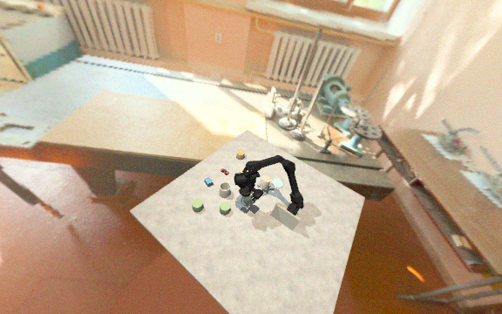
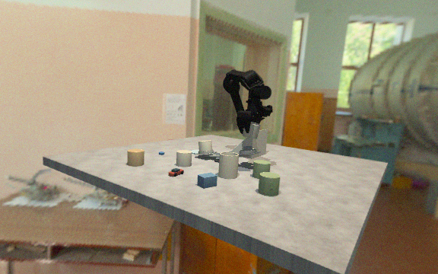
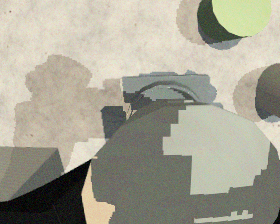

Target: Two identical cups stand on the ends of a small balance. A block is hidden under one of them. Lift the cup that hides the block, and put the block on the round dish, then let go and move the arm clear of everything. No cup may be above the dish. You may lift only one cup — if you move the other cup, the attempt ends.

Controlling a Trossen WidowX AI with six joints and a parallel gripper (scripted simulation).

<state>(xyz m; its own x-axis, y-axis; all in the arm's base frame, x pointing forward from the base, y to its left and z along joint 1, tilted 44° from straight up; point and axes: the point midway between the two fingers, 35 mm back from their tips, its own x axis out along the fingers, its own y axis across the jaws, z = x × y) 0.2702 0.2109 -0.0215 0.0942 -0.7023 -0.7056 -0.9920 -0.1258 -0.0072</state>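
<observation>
Now: the pale blue round dish 40 mm behind my gripper tip, 380 mm to the right of it and 170 mm below it. From my gripper tip the other things lie so: balance (10 mm ahead, 130 mm to the right, 130 mm below); then small red piece (340 mm ahead, 130 mm to the right, 160 mm below); then blue block (340 mm ahead, 50 mm to the left, 150 mm below).
</observation>
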